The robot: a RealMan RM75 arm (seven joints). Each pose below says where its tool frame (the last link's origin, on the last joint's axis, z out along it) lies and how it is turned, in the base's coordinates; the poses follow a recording.
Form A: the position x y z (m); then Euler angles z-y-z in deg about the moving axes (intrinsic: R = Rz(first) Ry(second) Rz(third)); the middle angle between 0 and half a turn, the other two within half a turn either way.
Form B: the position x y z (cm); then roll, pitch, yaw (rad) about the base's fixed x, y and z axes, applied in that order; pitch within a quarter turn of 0, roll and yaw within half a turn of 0. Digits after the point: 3 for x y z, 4 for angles.
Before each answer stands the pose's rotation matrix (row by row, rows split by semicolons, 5 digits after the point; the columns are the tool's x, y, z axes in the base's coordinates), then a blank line. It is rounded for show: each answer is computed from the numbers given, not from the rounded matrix.
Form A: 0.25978 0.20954 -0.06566 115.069 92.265 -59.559
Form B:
0.78942 -0.44449 -0.42338; 0.34716 -0.24554 0.90509; -0.50626 -0.86148 -0.03952

25.978 20.954 -6.566 -1.6166 0.5308 0.4143
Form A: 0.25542 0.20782 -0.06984 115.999 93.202 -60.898
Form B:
0.79724 -0.41575 -0.43767; 0.35860 -0.25707 0.89740; -0.48561 -0.87239 -0.05586

25.542 20.782 -6.984 -1.6347 0.5071 0.4227
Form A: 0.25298 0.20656 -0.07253 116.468 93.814 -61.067
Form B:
0.79779 -0.40713 -0.44471; 0.36126 -0.26774 0.89320; -0.48272 -0.87325 -0.06652

25.298 20.656 -7.253 -1.6468 0.5038 0.4252
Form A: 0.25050 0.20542 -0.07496 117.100 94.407 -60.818
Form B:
0.79429 -0.40349 -0.45420; 0.36437 -0.28184 0.88758; -0.48614 -0.87049 -0.07684

25.050 20.542 -7.496 -1.6588 0.5077 0.4301
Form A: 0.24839 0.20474 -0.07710 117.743 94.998 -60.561
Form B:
0.79070 -0.39968 -0.46374; 0.36750 -0.29594 0.88168; -0.48963 -0.86757 -0.08712

24.839 20.474 -7.710 -1.6709 0.5117 0.4351
